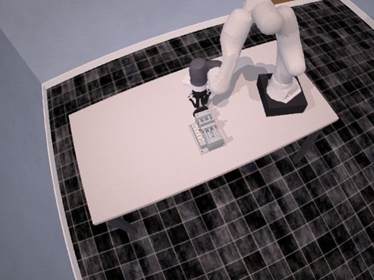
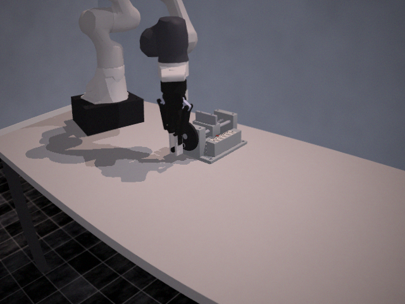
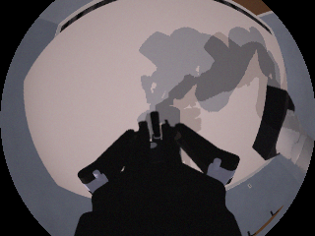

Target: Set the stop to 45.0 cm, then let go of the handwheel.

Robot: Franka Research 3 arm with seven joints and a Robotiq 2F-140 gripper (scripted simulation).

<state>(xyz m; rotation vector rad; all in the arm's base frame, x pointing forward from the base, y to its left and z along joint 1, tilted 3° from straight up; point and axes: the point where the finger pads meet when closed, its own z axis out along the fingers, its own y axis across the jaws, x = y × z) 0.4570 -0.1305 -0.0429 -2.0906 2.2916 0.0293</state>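
Right now my hand is 3 cm short of the grey stop fixture, 13 cm to the right of it and 3 cm below it. Also, from my hand: black handwheel (2 cm to the left, 1 cm below).
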